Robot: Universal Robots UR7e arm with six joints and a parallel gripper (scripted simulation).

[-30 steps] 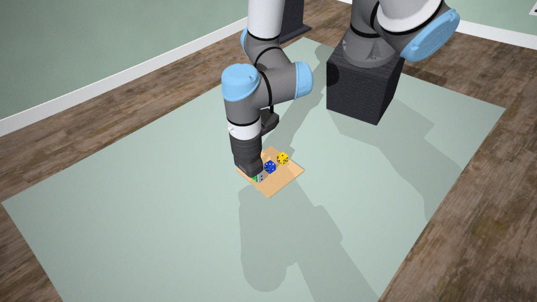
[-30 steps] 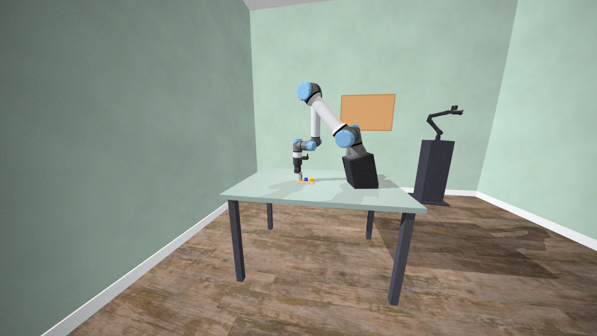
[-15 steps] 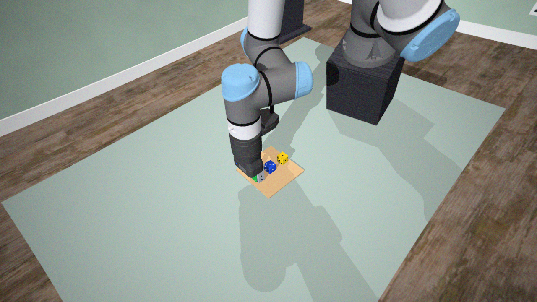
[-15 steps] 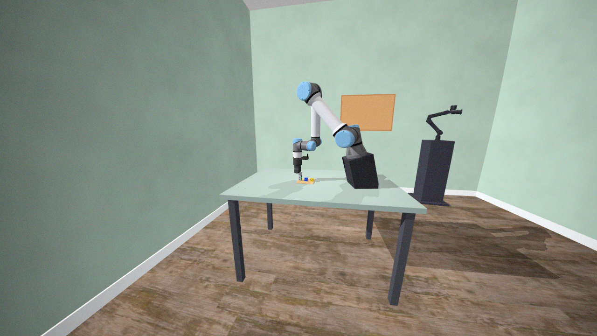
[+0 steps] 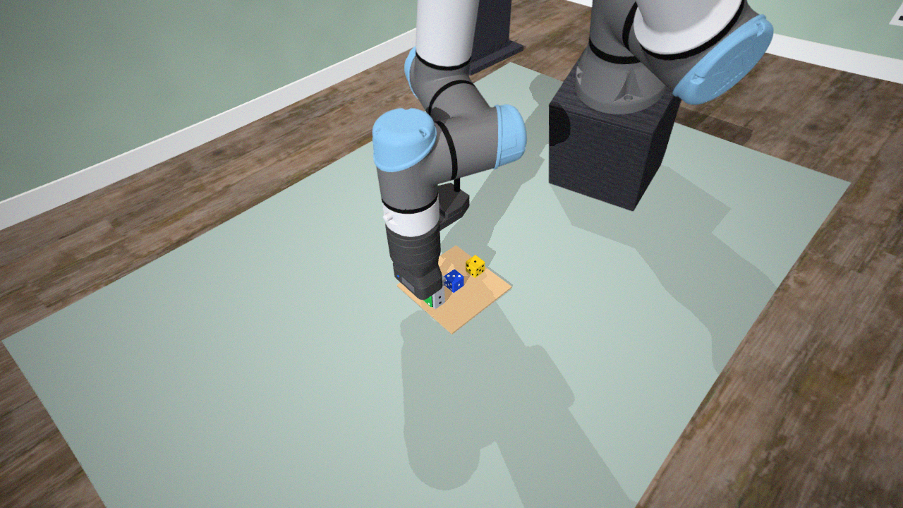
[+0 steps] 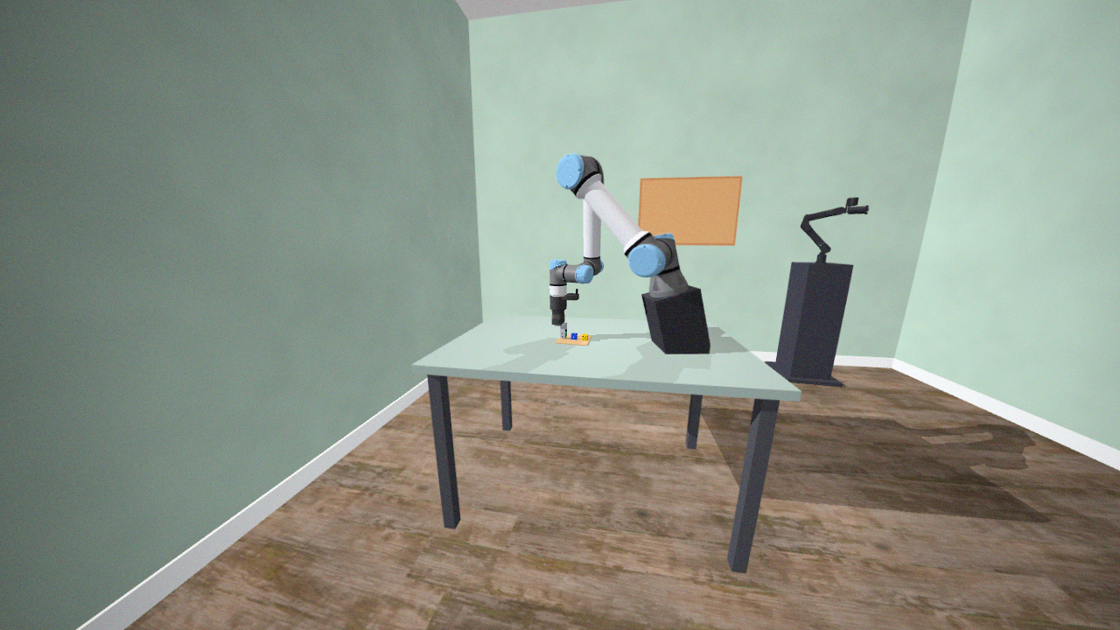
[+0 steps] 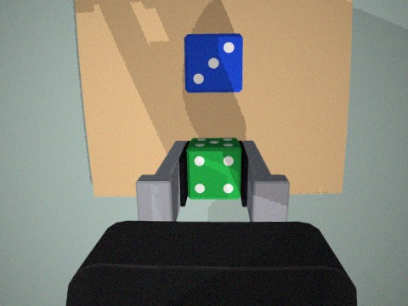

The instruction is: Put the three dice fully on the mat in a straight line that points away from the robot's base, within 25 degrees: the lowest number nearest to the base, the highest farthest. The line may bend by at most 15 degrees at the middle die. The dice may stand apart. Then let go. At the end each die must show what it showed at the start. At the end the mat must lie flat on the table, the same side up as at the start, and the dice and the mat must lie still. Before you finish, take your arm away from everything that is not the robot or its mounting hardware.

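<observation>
Right now my hand is 1 cm above the green die. Also, from my hand: yellow die 10 cm behind, 1 cm below; then blue die 5 cm behind, 1 cm below; then orange mat 5 cm behind, 2 cm below.
</observation>
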